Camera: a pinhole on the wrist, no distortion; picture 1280 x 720 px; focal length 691.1 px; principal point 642.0 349.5 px. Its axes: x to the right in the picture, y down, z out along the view. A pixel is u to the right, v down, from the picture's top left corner.
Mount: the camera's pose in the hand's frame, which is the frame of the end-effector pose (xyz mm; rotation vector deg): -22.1 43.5 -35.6 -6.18 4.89 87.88
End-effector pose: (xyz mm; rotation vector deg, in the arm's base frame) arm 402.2 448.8 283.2 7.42 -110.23 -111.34
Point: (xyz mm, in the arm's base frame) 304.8 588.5 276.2
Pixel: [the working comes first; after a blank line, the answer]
In the camera's frame: -89.1 -67.4 189.0

316.2 103.1
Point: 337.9 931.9 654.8
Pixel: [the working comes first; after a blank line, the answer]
In the camera's frame: 251.3 8.0 564.2

949.8 359.3
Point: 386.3 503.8 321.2
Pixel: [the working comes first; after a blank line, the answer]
In the camera's frame: -18.9 -27.7 92.4

500.7 142.6
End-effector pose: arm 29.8 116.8 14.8 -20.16 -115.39 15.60
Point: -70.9 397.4 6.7
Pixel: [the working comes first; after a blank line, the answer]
In the camera's frame: 197.1 -154.9 141.0

outside the picture
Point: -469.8 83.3 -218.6
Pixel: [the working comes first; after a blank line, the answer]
In the camera's frame: -130.4 -43.0 575.4

485.4 297.9
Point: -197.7 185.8 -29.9
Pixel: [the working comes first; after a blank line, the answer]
In the camera's frame: -21.1 -111.6 253.7

584.6 45.4
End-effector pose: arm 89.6 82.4 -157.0 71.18 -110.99 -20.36
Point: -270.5 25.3 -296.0
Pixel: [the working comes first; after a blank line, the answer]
In the camera's frame: 27.9 -84.9 407.8

689.3 205.7
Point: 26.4 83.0 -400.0
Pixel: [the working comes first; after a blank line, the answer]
In the camera's frame: -180.2 69.7 220.5

77.3 568.0
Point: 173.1 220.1 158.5
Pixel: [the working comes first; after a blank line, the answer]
In the camera's frame: 190.4 -24.1 -233.4

behind the camera
